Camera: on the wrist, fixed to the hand. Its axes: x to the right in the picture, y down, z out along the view.
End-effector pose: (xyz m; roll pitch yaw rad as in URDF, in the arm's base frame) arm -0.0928 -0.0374 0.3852 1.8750 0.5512 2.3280
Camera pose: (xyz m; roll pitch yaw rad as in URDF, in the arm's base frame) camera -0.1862 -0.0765 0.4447 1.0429 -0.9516 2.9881
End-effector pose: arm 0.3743 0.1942 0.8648 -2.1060 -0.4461 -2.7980
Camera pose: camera 0.3460 0.3061 0.8863 -2.6572 0.3461 2.0449
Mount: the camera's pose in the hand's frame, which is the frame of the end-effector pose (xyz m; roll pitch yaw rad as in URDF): -0.0007 0.0378 -0.1112 0.0504 0.6678 1.6165
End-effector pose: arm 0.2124 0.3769 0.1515 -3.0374 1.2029 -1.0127
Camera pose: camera 0.2233 0.2667 0.1905 1.9102 -0.2276 -2.0616
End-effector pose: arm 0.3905 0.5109 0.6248 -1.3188 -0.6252 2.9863
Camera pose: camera 0.3691 0.6137 0.5722 -2.0798 0.8666 2.3122
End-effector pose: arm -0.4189 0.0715 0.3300 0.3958 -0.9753 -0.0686
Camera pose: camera -0.3413 0.1441 0.2800 -0.9672 0.1816 1.2948
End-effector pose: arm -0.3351 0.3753 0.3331 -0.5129 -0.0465 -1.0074
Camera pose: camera -0.3509 0.3598 0.2178 -0.0130 1.1814 0.5446
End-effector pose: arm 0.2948 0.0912 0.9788 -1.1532 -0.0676 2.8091
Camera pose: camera 0.3185 0.1743 0.8993 -2.9876 1.3184 1.3571
